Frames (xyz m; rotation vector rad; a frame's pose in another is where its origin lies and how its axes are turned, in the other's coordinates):
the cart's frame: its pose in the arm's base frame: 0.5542 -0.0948 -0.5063 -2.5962 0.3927 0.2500
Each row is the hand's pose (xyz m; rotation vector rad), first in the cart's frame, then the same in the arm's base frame.
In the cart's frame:
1: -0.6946 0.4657 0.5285 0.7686 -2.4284 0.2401
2: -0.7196 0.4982 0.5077 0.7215 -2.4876 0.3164
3: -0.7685 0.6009 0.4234 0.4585 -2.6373 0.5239
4: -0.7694 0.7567 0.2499 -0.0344 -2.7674 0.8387
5: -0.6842 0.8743 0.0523 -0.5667 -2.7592 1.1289
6: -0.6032 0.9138 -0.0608 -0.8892 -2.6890 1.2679
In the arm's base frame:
1: -0.3036 -0.0589 -0.9977 -0.2596 -0.1793 2.1427
2: -0.3354 -0.0907 -0.9883 -0.2057 -0.1375 2.2127
3: -0.4057 -0.2075 -0.9499 -0.1071 -0.0315 2.4723
4: -0.4386 -0.4243 -0.8706 0.0204 0.1581 2.8759
5: -0.3758 -0.6410 -0.7747 -0.1188 -0.3565 -2.9827
6: -0.3005 -0.7493 -0.7153 -0.1373 -0.4233 -2.7420

